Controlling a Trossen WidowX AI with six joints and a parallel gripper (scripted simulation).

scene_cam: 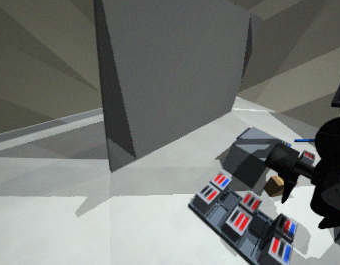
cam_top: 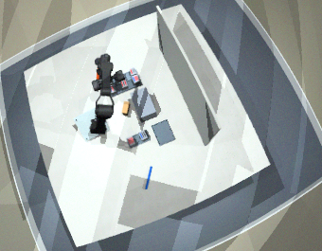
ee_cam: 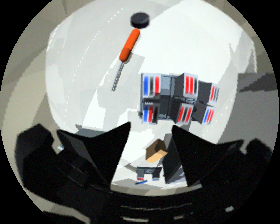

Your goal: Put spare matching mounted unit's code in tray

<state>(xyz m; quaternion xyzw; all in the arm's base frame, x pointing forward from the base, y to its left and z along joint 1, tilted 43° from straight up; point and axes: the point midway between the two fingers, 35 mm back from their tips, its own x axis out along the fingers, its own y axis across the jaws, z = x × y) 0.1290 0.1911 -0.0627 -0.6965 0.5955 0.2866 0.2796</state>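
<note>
Now: gripper tip 21 cm short of the flat grey tray, 34 cm to the left of it and 9 cm above it. The rest, counted from my gripper tip: black disc 5 cm behind, 25 cm to the left, 9 cm below; grey box-shaped unit 15 cm ahead, 15 cm to the right, 5 cm below; orange-brown block 5 cm ahead, 14 cm to the right, 7 cm below.
</note>
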